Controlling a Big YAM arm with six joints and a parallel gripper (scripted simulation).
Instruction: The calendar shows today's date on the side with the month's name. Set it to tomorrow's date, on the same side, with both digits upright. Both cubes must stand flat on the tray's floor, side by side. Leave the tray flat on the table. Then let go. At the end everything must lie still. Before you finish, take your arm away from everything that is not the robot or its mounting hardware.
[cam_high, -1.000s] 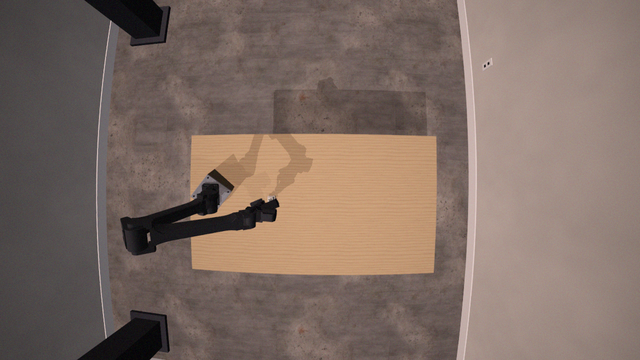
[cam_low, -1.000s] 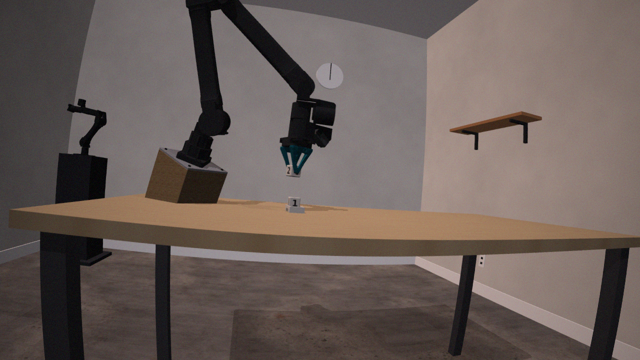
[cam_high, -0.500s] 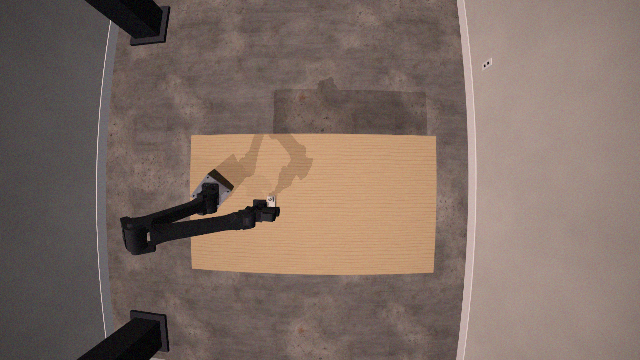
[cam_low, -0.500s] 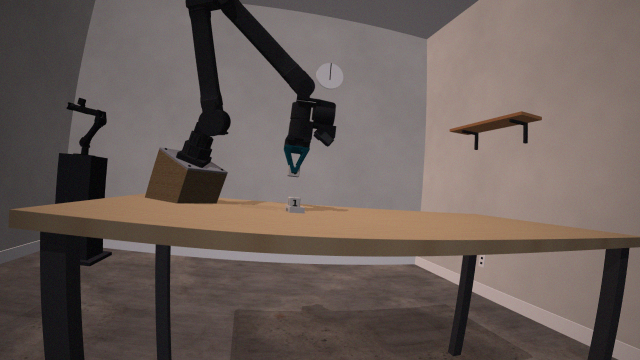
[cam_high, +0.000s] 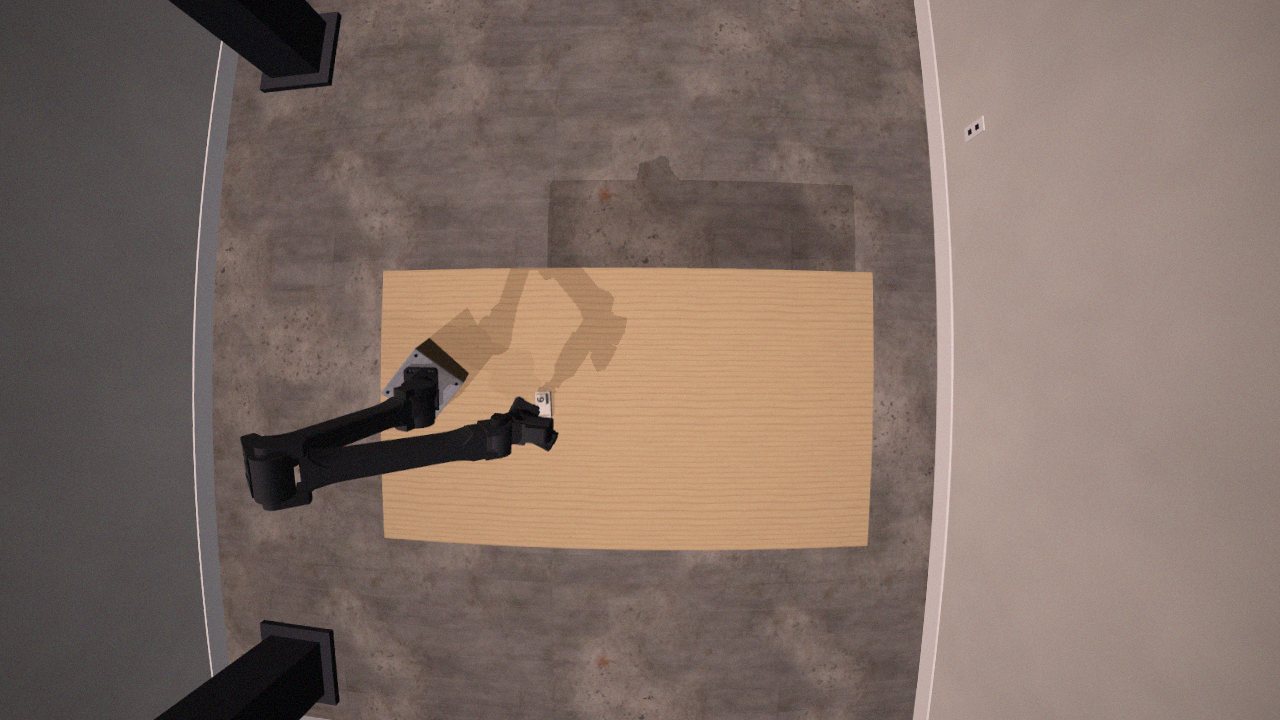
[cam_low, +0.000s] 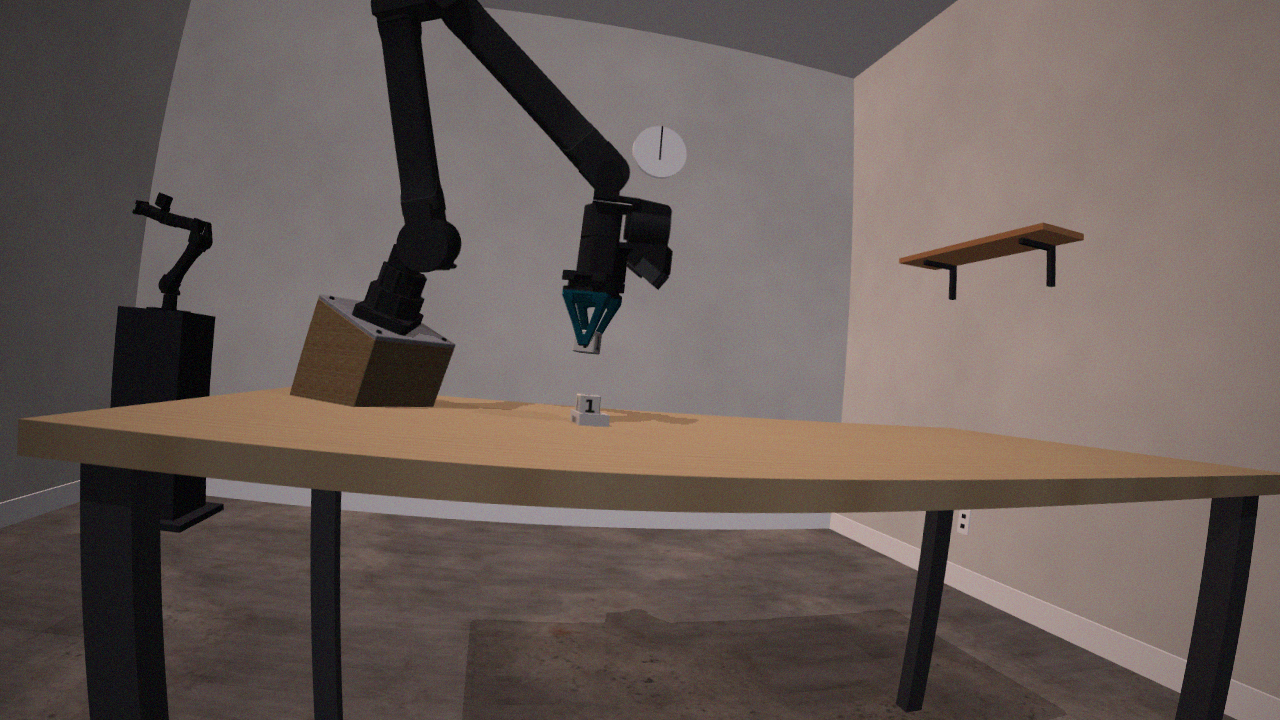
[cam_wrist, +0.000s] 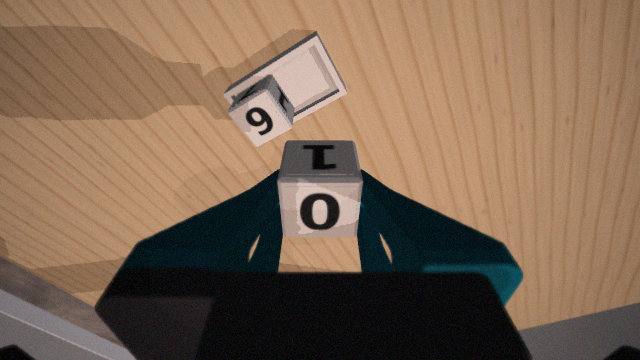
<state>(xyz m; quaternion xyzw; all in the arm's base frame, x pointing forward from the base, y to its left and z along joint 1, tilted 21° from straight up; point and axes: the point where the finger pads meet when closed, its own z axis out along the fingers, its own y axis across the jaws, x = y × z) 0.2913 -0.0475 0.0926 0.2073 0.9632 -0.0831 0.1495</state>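
Right now the cube is right at my hand. Round my hand: white tray (1 cm ahead, 2 cm to the left, 11 cm below).
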